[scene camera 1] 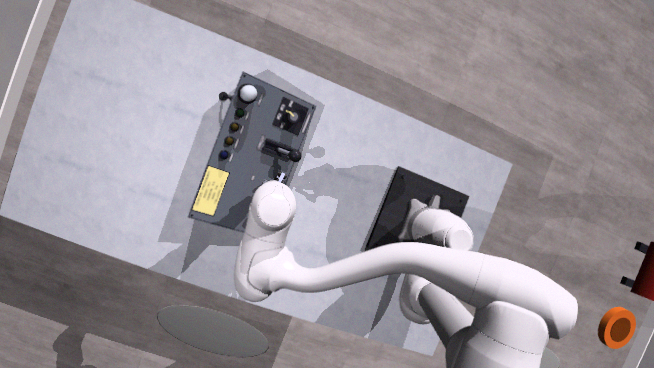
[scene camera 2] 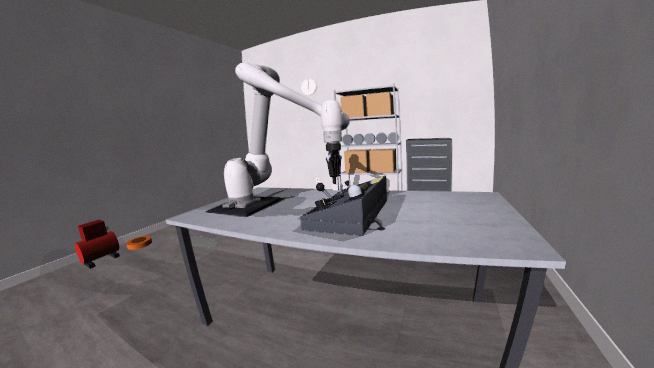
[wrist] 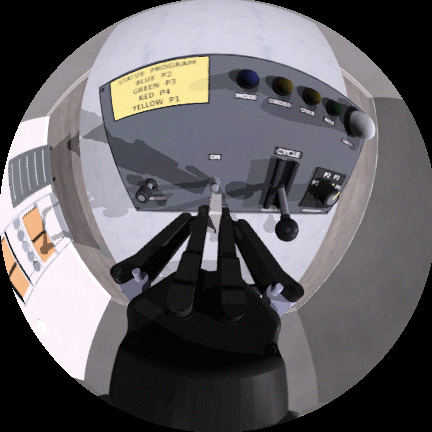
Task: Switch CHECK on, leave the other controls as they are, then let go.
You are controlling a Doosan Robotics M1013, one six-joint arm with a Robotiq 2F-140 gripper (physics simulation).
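Where they show: gripper, fingertip midpoint: (scene camera 2: 336, 189) (wrist: 215, 201); arm's base at its link origin: (scene camera 1: 424, 226) (scene camera 2: 242, 203).
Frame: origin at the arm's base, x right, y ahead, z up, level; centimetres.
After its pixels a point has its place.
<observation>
The dark grey sloped console (scene camera 1: 250, 167) {x 1.5, y 70.1, z 8.9 cm} (scene camera 2: 330, 223) {x 29.5, y 68.8, z 2.7 cm} (wrist: 170, 132) {x -7.9, y 72.4, z 9.6 cm} stands on the table. A small metal toggle (wrist: 215, 186) {x -1.6, y 64.2, z 11.7 cm} is at its lower middle in the wrist view, below a printed ON label (wrist: 215, 157) {x -1.5, y 68.1, z 8.3 cm}. It looks foreshortened, so I cannot tell its exact position. Its lower label is hidden behind the fingers, so I cannot read whether it is CHECK. My gripper (scene camera 1: 281, 177) {x -1.7, y 60.9, z 8.9 cm} (scene camera 2: 339, 186) {x -1.7, y 60.9, z 8.9 cm} (wrist: 215, 201) {x -1.7, y 60.9, z 8.9 cm} is shut and empty, pointing down, with its fingertips right at the toggle, on the side away from ON. Whether they touch it is unclear.
The CYCLE lever (scene camera 1: 294, 155) {x 10.0, y 57.8, z 14.8 cm} (scene camera 2: 320, 186) {x 11.5, y 58.1, z 13.5 cm} (wrist: 286, 229) {x 8.9, y 58.3, z 14.4 cm} rises beside the fingers. The rotary selector (scene camera 1: 293, 116) {x 22.1, y 61.9, z 10.1 cm} (wrist: 329, 194) {x 20.6, y 62.8, z 10.3 cm} is farther along. Another small control (wrist: 145, 192) {x -12.8, y 63.8, z 11.0 cm} is on the opposite side. A blue button (wrist: 247, 79) {x 2.6, y 78.2, z 13.6 cm} and white dome (scene camera 1: 248, 93) {x 23.5, y 77.4, z 16.9 cm} (scene camera 2: 355, 191) {x 26.1, y 78.5, z 14.9 cm} (wrist: 362, 125) {x 21.8, y 76.8, z 15.6 cm} line the far edge.
</observation>
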